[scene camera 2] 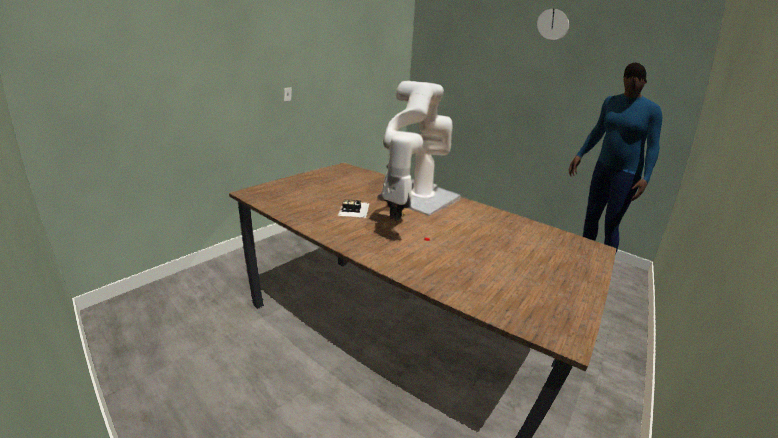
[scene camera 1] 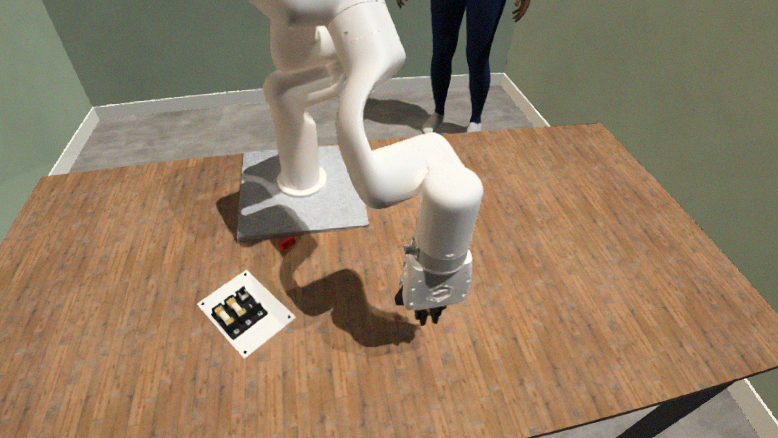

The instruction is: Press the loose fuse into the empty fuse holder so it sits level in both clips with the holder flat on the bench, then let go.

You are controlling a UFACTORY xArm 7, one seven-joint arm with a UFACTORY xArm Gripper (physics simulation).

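Pixels of known places: gripper, between the fingertips: (scene camera 2: pixel 395 218) (scene camera 1: pixel 426 317); arm's base, origin of its link: (scene camera 2: pixel 422 193) (scene camera 1: pixel 302 180).
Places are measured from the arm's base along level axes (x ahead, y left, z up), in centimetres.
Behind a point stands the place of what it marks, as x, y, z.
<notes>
The black fuse holder (scene camera 1: pixel 239 322) {40.3, -10.9, -1.4} (scene camera 2: pixel 351 207) {40.0, -9.1, -0.4} sits on a white plate (scene camera 1: pixel 244 347) {45.3, -9.6, -2.3} (scene camera 2: pixel 352 214) {41.9, -6.2, -2.3}. Two cream fuses with gold ends lie side by side in it, and the position on the right in scene camera 1 holds no fuse. My gripper (scene camera 1: pixel 429 321) {47.7, 23.8, 7.5} (scene camera 2: pixel 395 216) {47.7, 23.8, 7.5} points down, to the right of the plate and apart from it, a little above the table. Its black fingers are shut on the loose fuse (scene camera 1: pixel 428 312) {47.2, 24.1, 8.4}, which shows as a small yellowish bit between them. The fingers hide the rest of the fuse.
A small red block (scene camera 1: pixel 287 243) (scene camera 2: pixel 426 238) lies on the wooden table (scene camera 1: pixel 571 261) {30.9, 61.6, -2.5} (scene camera 2: pixel 489 272) {38.8, 61.1, -2.5}. The arm stands on a grey base plate (scene camera 1: pixel 337 209) {10.7, 8.9, -0.9} (scene camera 2: pixel 435 204) {5.2, 12.2, -0.7} behind the holder. A person (scene camera 1: pixel 468 54) (scene camera 2: pixel 628 141) stands beyond the table.
</notes>
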